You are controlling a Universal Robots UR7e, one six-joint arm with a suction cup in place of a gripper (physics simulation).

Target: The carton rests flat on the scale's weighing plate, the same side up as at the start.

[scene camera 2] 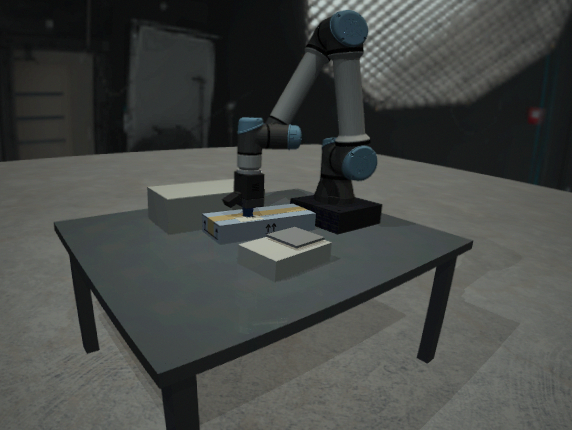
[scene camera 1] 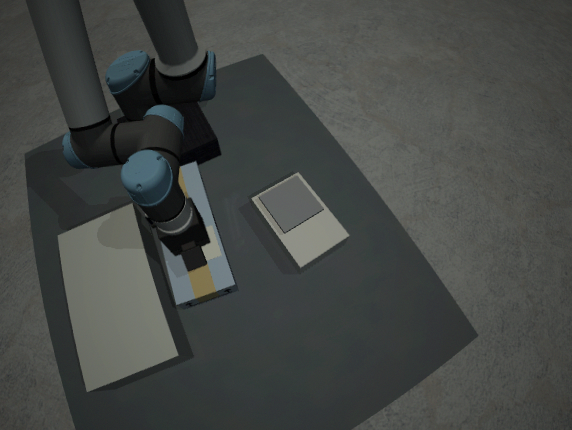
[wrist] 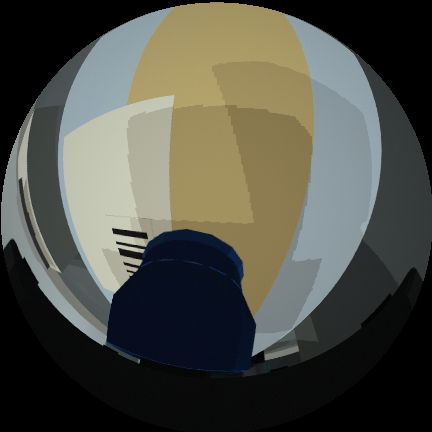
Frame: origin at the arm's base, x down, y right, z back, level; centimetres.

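Where they show: end effector, tool point: (scene camera 2: 248, 219) (wrist: 195, 251); arm's base, origin of the base link: (scene camera 2: 334, 199).
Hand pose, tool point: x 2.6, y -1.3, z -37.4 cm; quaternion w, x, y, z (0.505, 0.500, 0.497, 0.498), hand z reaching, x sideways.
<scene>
Each offset is from my tool point to the top centre of the thing. Level surfaces: height alone.
The carton @(dz +4.9, dx -1.3, dy +0.5 cm) (scene camera 1: 223, 274) (scene camera 2: 240, 231) (wrist: 220, 50), long and light blue with a tan tape strip and a pale barcode label @(dz -1.3, dx -1.3, dy -2.9 cm) (scene camera 1: 213, 246) (wrist: 100, 160), lies level on the table, top face up, arrows on its side pointing up. My suction cup (scene camera 2: 248, 212) (wrist: 187, 245) is dark blue, upright and pressed on the carton's top, on the tape and the label's edge; it holds the carton. The wrist hides the cup in scene camera 1. The scale @(dz -2.9, dx -2.2, dy -25.2 cm) (scene camera 1: 316, 243) (scene camera 2: 262, 252) is a low cream block, apart from the carton. Its grey square weighing plate @(dz +0.5, dx -2.2, dy -24.6 cm) (scene camera 1: 290, 202) (scene camera 2: 296, 236) bears nothing.
A large cream box @(dz -5.9, dx -6.8, dy +19.6 cm) (scene camera 1: 115, 300) (scene camera 2: 175, 212) stands close along the carton's other side, taller than the carton. The arm's dark base (scene camera 1: 202, 135) (scene camera 2: 350, 217) is close to the carton's far end. All stand on the dark grey table @(dx +4.5 cm) (scene camera 1: 300, 345) (scene camera 2: 190, 300).
</scene>
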